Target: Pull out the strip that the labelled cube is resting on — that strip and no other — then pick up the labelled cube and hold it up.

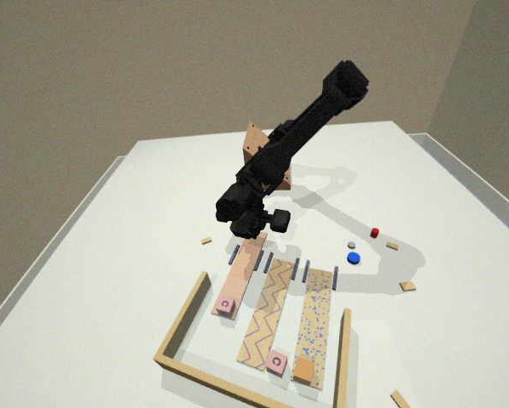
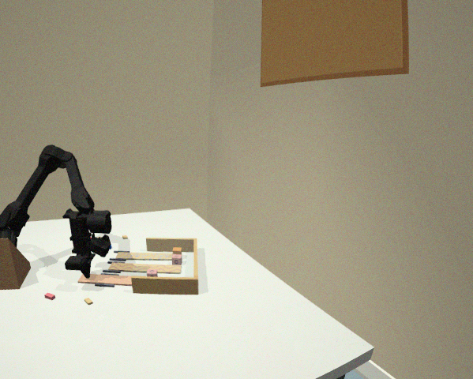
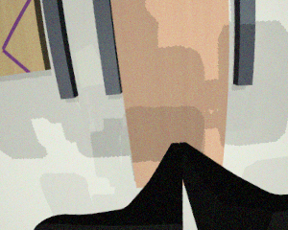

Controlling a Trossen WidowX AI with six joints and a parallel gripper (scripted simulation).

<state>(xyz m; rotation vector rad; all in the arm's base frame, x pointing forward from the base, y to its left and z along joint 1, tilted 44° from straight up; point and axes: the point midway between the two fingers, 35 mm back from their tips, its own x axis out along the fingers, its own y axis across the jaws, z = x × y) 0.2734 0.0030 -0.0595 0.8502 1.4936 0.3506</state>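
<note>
My gripper tip is now 100 mm short of the peach strip and 30 mm to the left of it. Round my gripper tip: grey disc 260 mm to the left, 40 mm ahead; then red peg 330 mm to the left, 10 mm ahead, 10 mm above; then blue disc 250 mm to the left, 80 mm ahead.
</note>
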